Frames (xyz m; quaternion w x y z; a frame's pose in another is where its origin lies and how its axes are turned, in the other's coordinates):
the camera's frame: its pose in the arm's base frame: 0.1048 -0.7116 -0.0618 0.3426 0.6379 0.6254 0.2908
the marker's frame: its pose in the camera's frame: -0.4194 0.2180 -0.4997 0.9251 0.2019 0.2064 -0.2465
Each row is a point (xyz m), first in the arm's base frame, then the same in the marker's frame.
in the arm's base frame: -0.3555 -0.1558 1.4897
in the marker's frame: 0.8026 0.8427 -0.8120
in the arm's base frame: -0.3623 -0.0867 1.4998
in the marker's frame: 0.8626 0.8790 -0.8091
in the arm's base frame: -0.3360 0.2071 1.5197
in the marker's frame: 1.0874 1.0630 -0.7541
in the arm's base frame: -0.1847 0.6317 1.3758
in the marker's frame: 1.3576 1.3337 -0.4755
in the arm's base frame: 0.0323 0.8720 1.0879
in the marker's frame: 1.4475 1.4896 -0.0814
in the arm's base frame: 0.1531 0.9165 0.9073
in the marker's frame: 1.4255 1.5200 0.1372
